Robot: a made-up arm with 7 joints.
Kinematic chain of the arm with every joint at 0, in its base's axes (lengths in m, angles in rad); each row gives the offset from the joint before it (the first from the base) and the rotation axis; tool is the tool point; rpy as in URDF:
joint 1: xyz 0.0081 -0.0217 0.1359 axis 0 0.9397 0.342
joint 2: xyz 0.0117 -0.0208 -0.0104 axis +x
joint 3: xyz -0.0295 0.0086 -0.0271 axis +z
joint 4: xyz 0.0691 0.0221 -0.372 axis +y
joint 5: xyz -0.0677 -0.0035 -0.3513 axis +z
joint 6: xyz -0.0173 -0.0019 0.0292 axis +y
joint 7: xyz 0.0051 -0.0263 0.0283 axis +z
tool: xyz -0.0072 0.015 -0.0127 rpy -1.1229 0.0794 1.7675
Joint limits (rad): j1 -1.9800..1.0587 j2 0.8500..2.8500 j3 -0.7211..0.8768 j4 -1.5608..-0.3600 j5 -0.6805..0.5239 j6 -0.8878..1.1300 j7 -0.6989..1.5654
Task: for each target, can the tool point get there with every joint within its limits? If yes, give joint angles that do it. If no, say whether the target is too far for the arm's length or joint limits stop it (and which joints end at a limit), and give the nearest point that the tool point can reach.
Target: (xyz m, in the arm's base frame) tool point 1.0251 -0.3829 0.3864
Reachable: no: too far | nearest point 0.6255 -0.0736 0.3489 | short by 0.507 m
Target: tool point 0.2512 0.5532 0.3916
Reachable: yes | joints -0.3166 1.8591 -0.0277 -0.8893 0.0481 0.3289 -0.4609
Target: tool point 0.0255 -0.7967 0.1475
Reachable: no: joint limits stop it (at a limit: joint 2, joint 3, joint 4, joint 5, joint 6, joint 7) | nearest point 0.0460 -0.2263 0.7005 | short by 0.795 m
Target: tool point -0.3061 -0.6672 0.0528
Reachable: no: joint limits stop it (at a limit: joint 2, joint 3, joint 4, joint 5, joint 6, joint 7) | nearest point -0.5398 -0.1060 0.3700 | short by 0.686 m
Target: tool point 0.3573 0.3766 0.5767
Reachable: yes | joints -1.6667 1.1888 0.2542 -0.9820 -0.2615 -0.6613 0.1435
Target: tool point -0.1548 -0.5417 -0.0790
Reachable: no: joint limits stop it (at a limit: joint 1, joint 2, joint 3, joint 4, joint 5, joint 7) | nearest point -0.5930 -0.0157 0.1230 | short by 0.714 m
